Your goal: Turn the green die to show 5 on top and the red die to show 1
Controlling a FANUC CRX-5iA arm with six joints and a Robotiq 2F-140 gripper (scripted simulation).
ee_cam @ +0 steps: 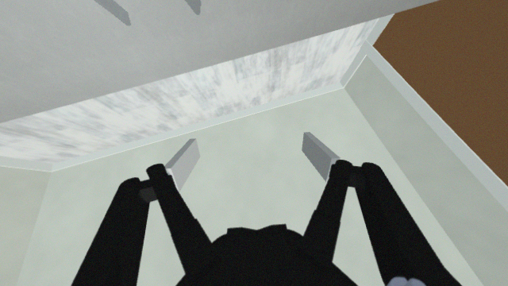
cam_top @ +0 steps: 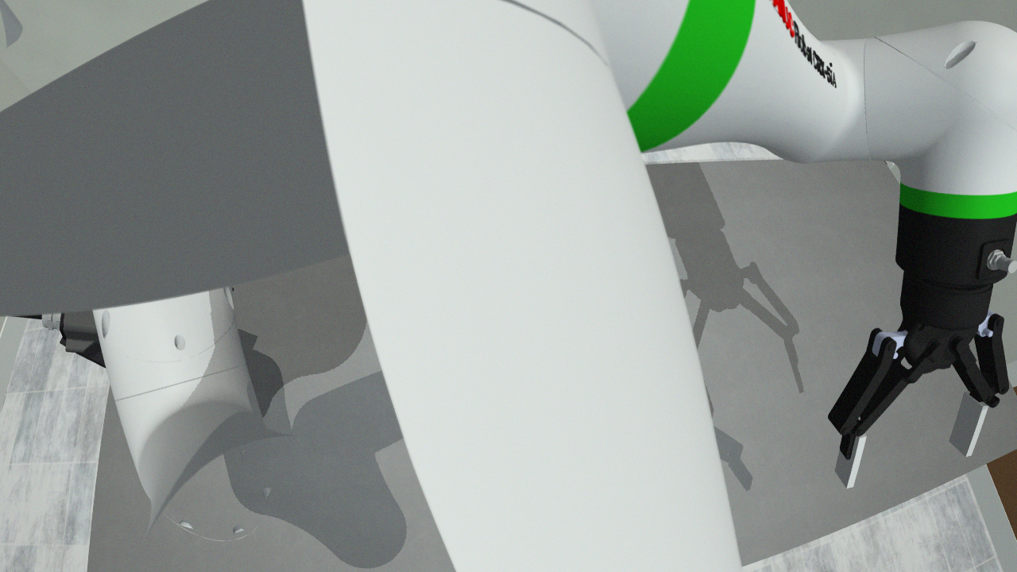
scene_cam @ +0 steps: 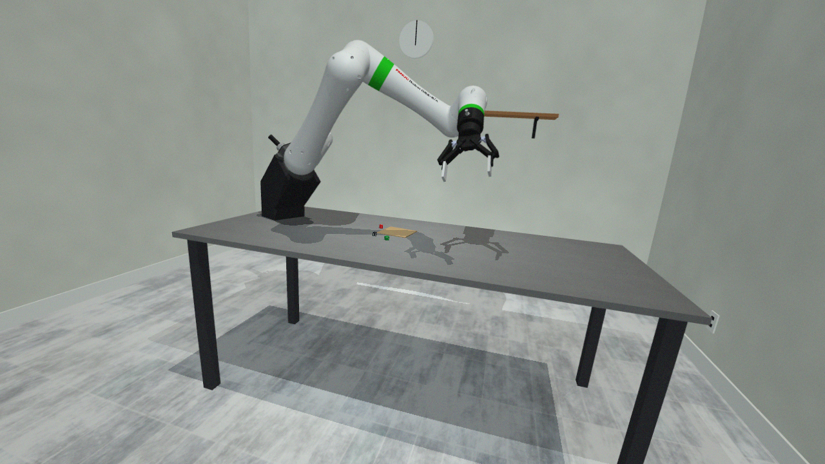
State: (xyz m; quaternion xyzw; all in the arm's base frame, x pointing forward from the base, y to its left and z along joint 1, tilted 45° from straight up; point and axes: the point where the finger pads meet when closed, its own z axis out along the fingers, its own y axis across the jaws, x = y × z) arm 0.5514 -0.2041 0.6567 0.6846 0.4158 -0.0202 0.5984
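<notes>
My hand is 30 cm past the green die, 30 cm above it and 24 cm to the right of it. Also, from my hand: red die 44 cm to the left, 37 cm behind, 30 cm below; then tan mat 39 cm to the left, 31 cm below, 28 cm behind; then black die 36 cm behind, 30 cm below, 29 cm to the left.
</notes>
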